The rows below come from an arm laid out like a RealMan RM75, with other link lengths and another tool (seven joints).
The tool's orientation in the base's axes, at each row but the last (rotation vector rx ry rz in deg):
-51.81, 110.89, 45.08
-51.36, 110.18, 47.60
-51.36, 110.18, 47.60
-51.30, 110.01, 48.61
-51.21, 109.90, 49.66
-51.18, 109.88, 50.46
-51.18, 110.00, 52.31
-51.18, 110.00, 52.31
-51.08, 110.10, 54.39
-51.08, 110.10, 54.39
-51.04, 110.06, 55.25
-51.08, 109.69, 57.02
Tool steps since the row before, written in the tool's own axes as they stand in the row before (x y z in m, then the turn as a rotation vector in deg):
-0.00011, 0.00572, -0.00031, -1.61, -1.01, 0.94
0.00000, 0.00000, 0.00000, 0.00, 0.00, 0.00
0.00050, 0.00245, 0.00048, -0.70, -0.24, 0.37
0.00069, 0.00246, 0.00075, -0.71, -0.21, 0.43
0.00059, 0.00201, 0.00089, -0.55, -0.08, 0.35
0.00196, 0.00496, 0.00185, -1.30, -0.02, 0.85
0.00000, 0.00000, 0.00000, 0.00, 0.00, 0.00
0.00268, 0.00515, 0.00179, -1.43, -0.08, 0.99
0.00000, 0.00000, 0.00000, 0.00, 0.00, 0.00
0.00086, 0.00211, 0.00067, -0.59, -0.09, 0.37
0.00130, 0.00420, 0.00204, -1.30, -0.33, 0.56
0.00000, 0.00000, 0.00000, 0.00, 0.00, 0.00
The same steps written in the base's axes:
-0.00478, 0.00289, 0.00128, 1.85, 0.66, 0.80
0.00000, 0.00000, 0.00000, 0.00, 0.00, 0.00
-0.00202, 0.00154, -0.00013, 0.62, 0.36, 0.41
-0.00201, 0.00170, -0.00038, 0.63, 0.43, 0.40
-0.00156, 0.00160, -0.00042, 0.42, 0.39, 0.32
-0.00421, 0.00353, -0.00129, 0.87, 1.02, 0.78
0.00000, 0.00000, 0.00000, 0.00, 0.00, 0.00
-0.00477, 0.00335, -0.00172, 1.02, 1.14, 0.82
0.00000, 0.00000, 0.00000, 0.00, 0.00, 0.00
-0.00190, 0.00136, -0.00041, 0.46, 0.41, 0.34
-0.00340, 0.00339, -0.00068, 1.03, 0.63, 0.81
0.00000, 0.00000, 0.00000, 0.00, 0.00, 0.00

